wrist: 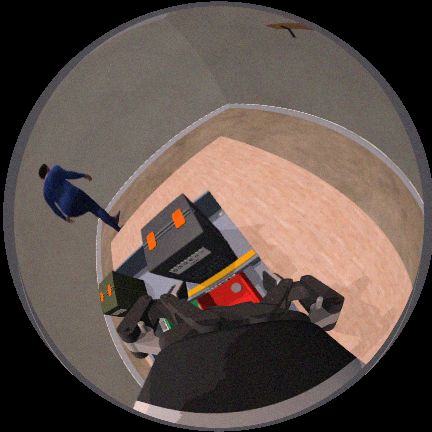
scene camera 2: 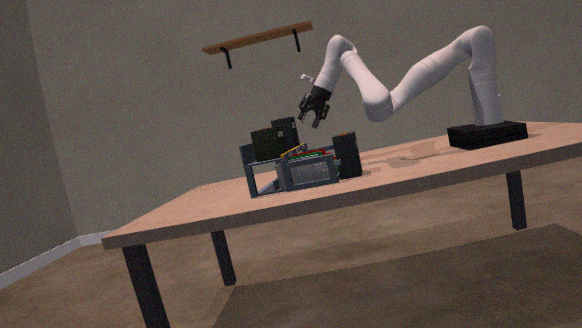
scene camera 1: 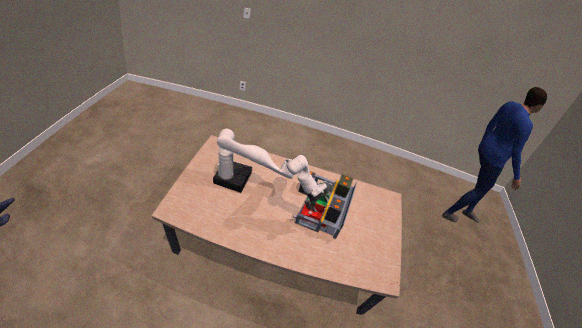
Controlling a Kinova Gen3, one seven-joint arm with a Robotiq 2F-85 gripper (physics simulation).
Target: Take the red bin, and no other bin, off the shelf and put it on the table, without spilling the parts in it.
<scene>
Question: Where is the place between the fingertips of the gripper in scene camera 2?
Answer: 306, 125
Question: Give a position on a black box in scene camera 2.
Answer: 345, 145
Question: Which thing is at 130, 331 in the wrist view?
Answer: The gripper.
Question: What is the gripper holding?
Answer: Nothing.
</scene>
